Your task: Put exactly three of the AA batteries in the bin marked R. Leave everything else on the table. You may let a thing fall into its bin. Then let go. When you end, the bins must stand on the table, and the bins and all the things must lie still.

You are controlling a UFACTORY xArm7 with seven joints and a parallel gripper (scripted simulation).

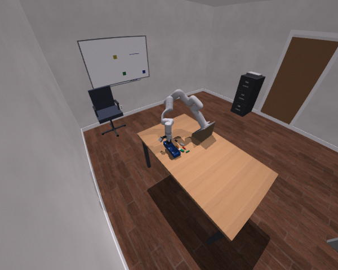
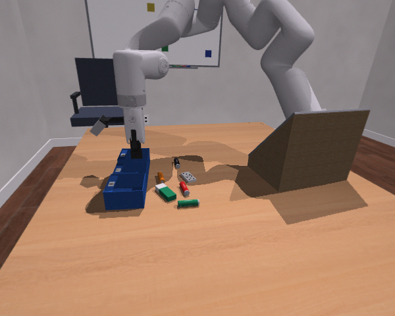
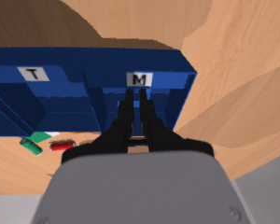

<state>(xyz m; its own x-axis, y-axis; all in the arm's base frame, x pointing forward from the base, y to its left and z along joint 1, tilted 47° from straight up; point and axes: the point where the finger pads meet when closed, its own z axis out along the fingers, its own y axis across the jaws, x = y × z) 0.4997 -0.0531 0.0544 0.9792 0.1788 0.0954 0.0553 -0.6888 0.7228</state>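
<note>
My gripper is now 10 mm short of the bin, 80 mm to the right of it and 20 mm above it. Also, from my hand: white domino: 150 mm behind, 80 mm to the left, 30 mm below; orange battery: 70 mm behind, 80 mm to the left, 30 mm below; black AA battery: 120 mm behind, 10 mm to the right, 30 mm below.
</note>
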